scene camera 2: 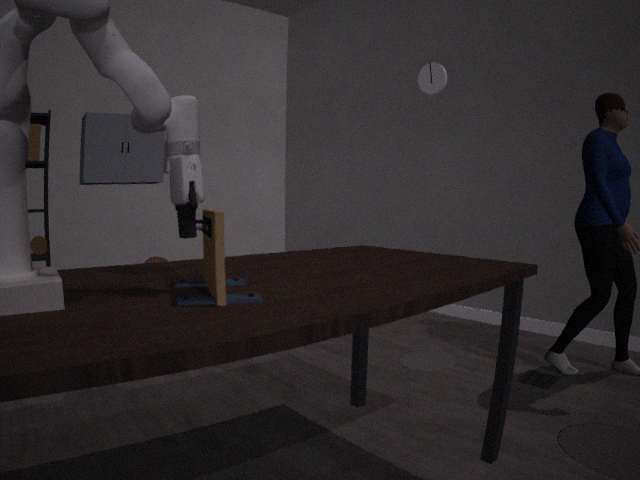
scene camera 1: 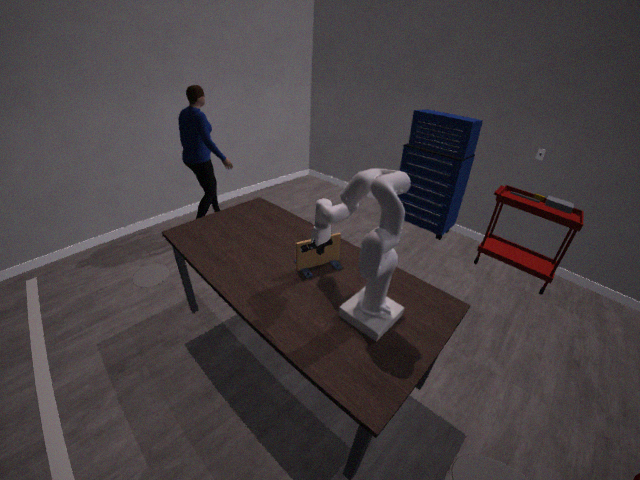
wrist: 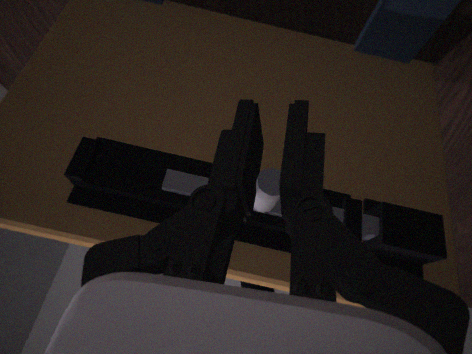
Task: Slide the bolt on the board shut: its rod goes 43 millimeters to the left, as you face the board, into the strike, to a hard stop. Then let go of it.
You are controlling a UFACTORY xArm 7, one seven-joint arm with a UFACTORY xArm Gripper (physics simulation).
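Places are measured from the arm's base along level axes (x ahead, y left, z up), in metres.
Pixels of known places: gripper, fingertip midpoint: (scene camera 2: 188, 237) (scene camera 1: 320, 253) (wrist: 275, 123); arm's base, link origin: (scene camera 2: 11, 277) (scene camera 1: 372, 306).
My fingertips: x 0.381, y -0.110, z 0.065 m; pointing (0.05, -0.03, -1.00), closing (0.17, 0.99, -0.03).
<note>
Ahead of a thing's pixels: the offset from my fingertips to its top centre. "pt": to the spot under its first point. Level surfaces: height alone.
The tan board @(0.039 m right, 0.039 m ahead, 0.058 m up) (scene camera 1: 310, 260) (scene camera 2: 218, 263) (wrist: 190, 85) stands upright on the table. The black bolt housing @(0.008 m right, 0.025 m ahead, 0.043 m up) (scene camera 2: 207, 226) (wrist: 135, 162) is mounted near its top edge. My gripper (scene camera 1: 320, 250) (scene camera 2: 187, 229) (wrist: 275, 123) is shut on the bolt's light grey knob @(0.005 m right, 0.019 m ahead, 0.030 m up) (wrist: 268, 190), which sits between the fingers in front of the board. The black strike @(pt 0.056 m left, 0.055 m ahead, 0.024 m up) (wrist: 412, 230) is at the right in the wrist view. The grey rod @(0.007 m left, 0.043 m ahead, 0.028 m up) (wrist: 370, 226) shows at the strike's near side; how deep it reaches is hidden. The fingers cover part of the housing and rod.
Blue feet (scene camera 1: 307, 272) (scene camera 2: 242, 299) (wrist: 405, 25) hold the board on the brown table @(0.118 m down) (scene camera 1: 242, 248) (scene camera 2: 361, 279). The arm's white base (scene camera 1: 369, 322) (scene camera 2: 31, 294) stands on the table. A person (scene camera 1: 196, 136) (scene camera 2: 602, 175), a blue tool chest (scene camera 1: 439, 170) and a red cart (scene camera 1: 516, 257) are beyond the table.
</note>
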